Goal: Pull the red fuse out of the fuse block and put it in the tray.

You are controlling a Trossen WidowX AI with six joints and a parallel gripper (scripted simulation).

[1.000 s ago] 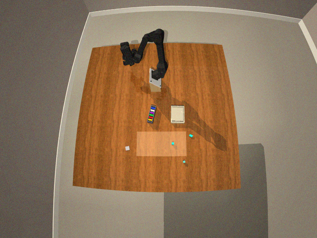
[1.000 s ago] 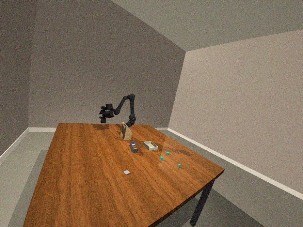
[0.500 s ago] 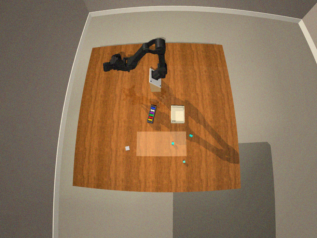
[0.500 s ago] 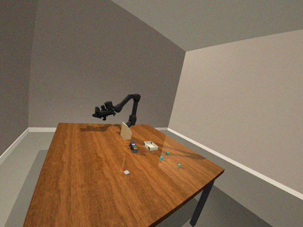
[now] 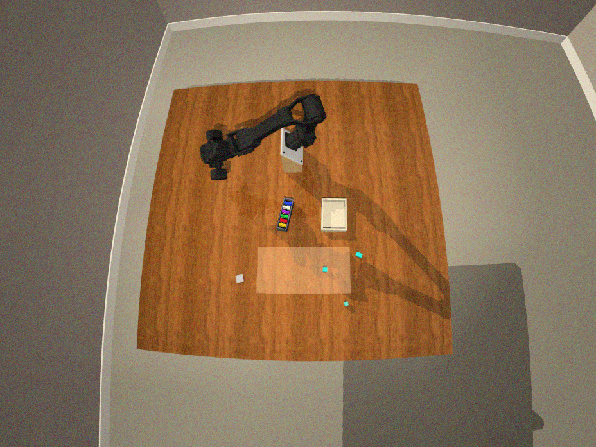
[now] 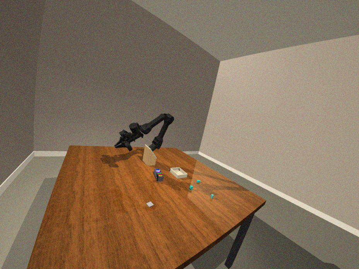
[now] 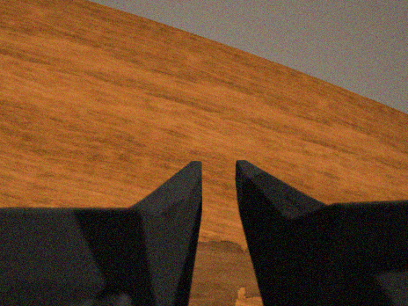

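The red fuse lies 29 cm to the left of my gripper tip, 21 cm ahead of it and 16 cm below it. Also, from my gripper tip: small grey square: 44 cm ahead, 18 cm below, 11 cm to the left; green fuse: 30 cm to the left, 19 cm ahead, 16 cm below; yellow fuse: 29 cm to the left, 23 cm ahead, 16 cm below.
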